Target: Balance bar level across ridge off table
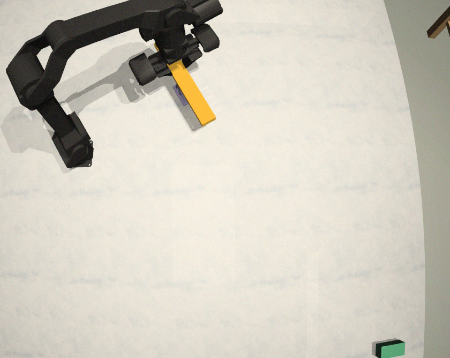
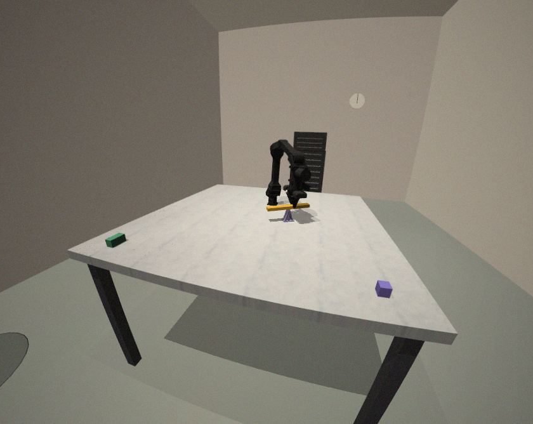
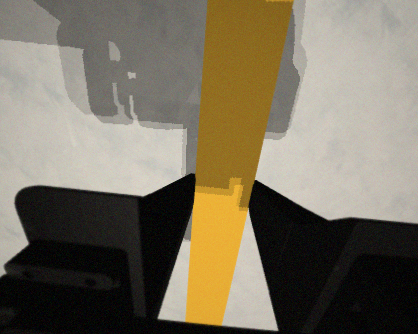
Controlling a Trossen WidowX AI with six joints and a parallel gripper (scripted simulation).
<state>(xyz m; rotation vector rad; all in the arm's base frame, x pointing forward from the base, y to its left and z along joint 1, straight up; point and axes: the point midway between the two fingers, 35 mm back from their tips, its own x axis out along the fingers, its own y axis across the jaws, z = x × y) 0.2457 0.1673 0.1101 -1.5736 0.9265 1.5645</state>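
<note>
My gripper tip is 10 mm short of the orange bar and 20 mm to the left of it. Round my gripper tip: purple cube: 490 mm ahead, 330 mm to the left, 60 mm below; green block: 490 mm ahead, 670 mm to the right, 60 mm below.
</note>
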